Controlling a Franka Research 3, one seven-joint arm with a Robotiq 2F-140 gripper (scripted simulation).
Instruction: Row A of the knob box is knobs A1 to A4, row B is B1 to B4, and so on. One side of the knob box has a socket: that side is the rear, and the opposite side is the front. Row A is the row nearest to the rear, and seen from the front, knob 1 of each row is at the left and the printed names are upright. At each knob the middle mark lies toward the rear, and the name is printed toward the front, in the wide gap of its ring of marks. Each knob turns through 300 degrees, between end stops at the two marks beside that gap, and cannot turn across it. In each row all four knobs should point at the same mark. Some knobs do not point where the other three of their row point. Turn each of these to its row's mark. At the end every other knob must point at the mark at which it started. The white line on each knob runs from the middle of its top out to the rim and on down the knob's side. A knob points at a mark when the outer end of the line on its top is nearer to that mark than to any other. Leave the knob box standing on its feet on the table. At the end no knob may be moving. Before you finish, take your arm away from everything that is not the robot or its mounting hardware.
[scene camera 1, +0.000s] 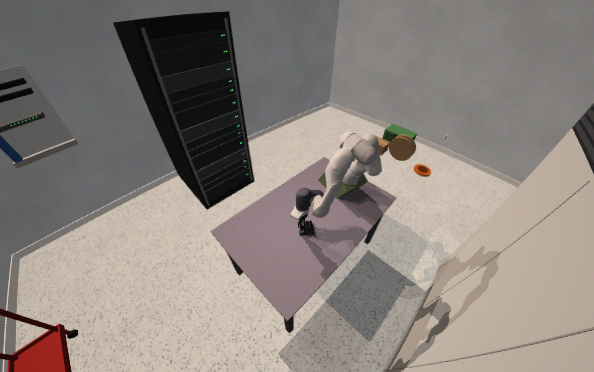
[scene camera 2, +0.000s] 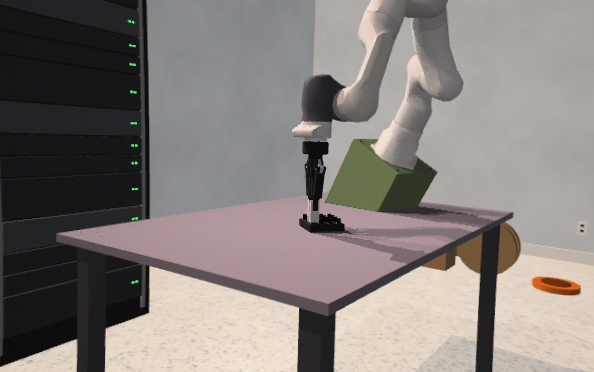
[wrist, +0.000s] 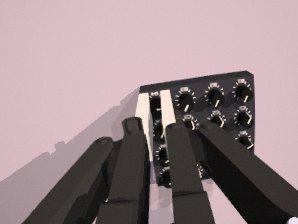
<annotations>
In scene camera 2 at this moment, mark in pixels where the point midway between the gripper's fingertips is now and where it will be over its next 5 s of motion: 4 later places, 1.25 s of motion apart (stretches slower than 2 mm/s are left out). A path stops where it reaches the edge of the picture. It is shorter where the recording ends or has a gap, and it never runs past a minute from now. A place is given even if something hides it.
The gripper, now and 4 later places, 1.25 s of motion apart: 313, 221; 312, 210; 313, 207; 313, 205; 313, 202
</annotations>
